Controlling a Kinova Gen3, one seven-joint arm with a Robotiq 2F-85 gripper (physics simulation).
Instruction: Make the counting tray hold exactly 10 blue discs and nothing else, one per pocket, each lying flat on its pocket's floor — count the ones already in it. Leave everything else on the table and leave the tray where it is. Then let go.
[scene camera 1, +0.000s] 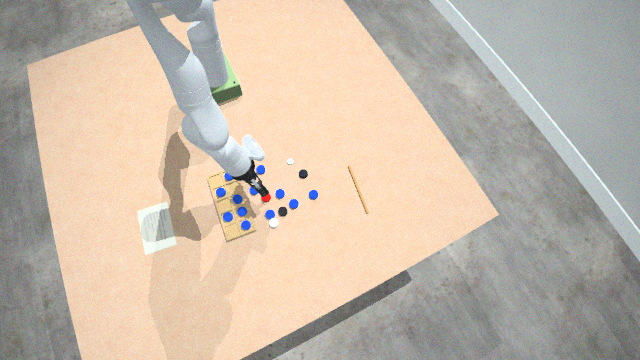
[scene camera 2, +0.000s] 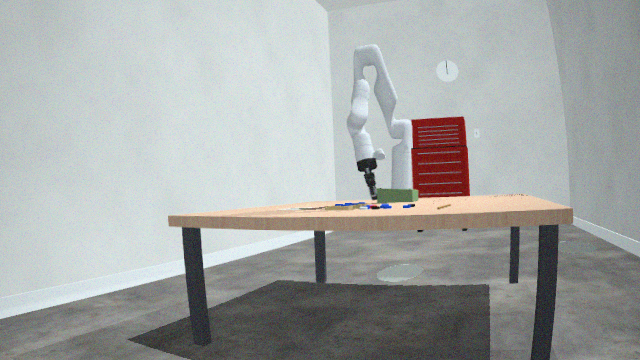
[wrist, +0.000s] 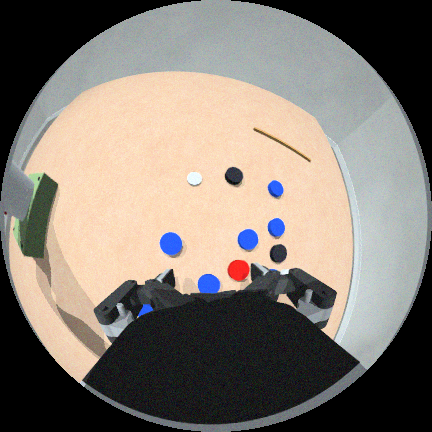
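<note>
The tan counting tray (scene camera 1: 233, 233) (scene camera 2: 340, 207) shows several blue discs in its pockets; the arm partly hides its upper right. My gripper (scene camera 1: 264, 194) (scene camera 2: 374, 197) (wrist: 212, 274) is open and empty, low over the table right of the tray. In the wrist view, a loose blue disc (scene camera 1: 254, 190) (wrist: 208, 284) shows between the fingers, on the table beside the tray. Other loose blue discs are one (scene camera 1: 261, 169) (wrist: 171, 243) nearer the arm base, one (scene camera 1: 280, 193) (wrist: 248, 239), one (scene camera 1: 293, 204) (wrist: 276, 227), one (scene camera 1: 313, 194) (wrist: 275, 188) and one (scene camera 1: 270, 214).
A red disc (scene camera 1: 266, 198) (wrist: 238, 270) lies close to the right fingertip in the wrist view. Black discs (scene camera 1: 303, 174) (scene camera 1: 283, 211), white discs (scene camera 1: 290, 161) (scene camera 1: 273, 223) and a thin stick (scene camera 1: 358, 190) lie farther right. A printed sheet (scene camera 1: 150, 230) lies left of the tray.
</note>
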